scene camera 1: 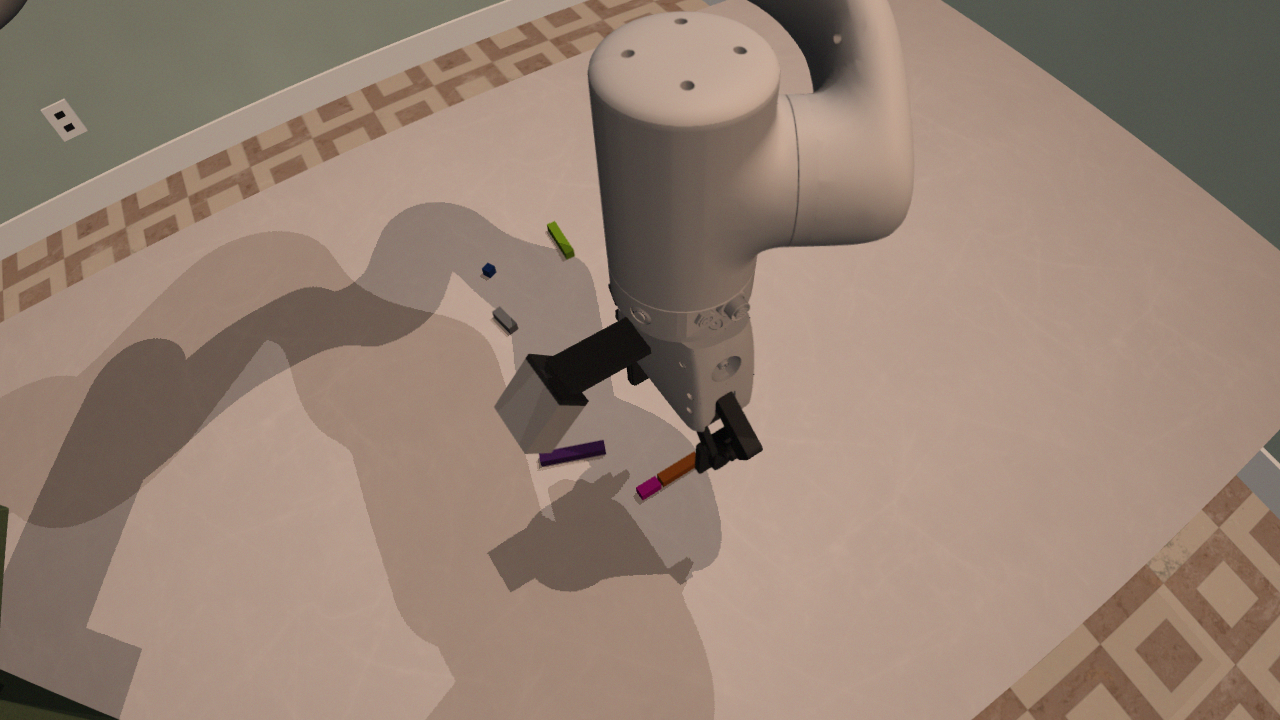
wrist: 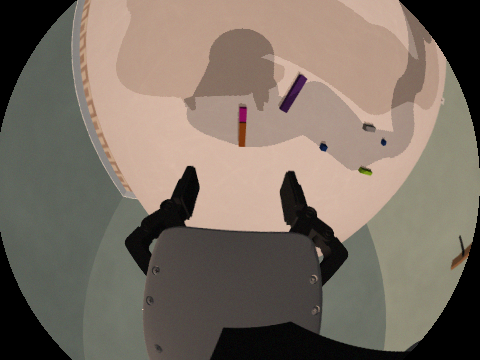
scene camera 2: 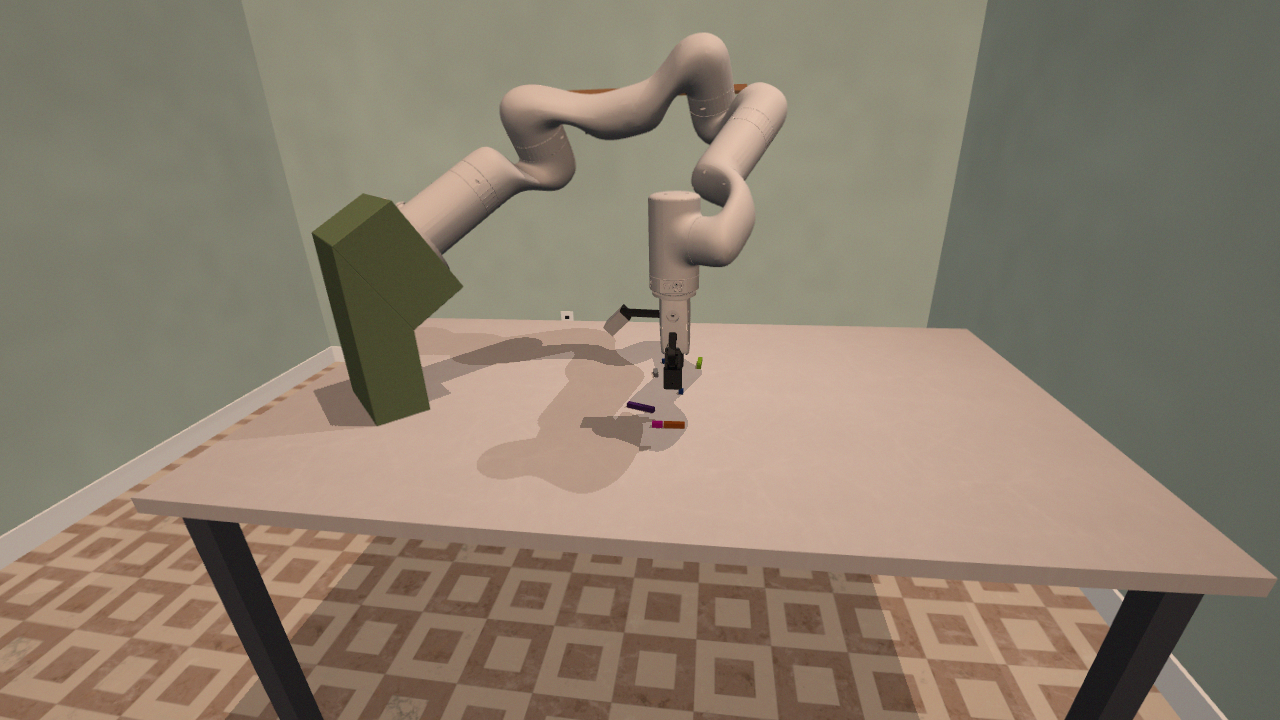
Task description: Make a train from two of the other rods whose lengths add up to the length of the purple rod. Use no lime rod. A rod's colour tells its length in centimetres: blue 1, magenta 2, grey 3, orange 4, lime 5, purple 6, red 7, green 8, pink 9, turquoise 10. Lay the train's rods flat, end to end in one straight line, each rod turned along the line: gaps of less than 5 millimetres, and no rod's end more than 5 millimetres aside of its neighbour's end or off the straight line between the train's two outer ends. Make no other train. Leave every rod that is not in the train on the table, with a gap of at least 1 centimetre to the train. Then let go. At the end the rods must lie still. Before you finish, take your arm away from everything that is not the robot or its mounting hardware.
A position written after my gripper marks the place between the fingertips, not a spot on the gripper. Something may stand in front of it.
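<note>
There's a purple rod point(scene camera 1: 597, 448) that I can see, along with my gripper point(scene camera 1: 679, 416). I can see my gripper in the wrist view too point(wrist: 240, 178), and scene camera 2 also shows my gripper point(scene camera 2: 673, 377).
</note>
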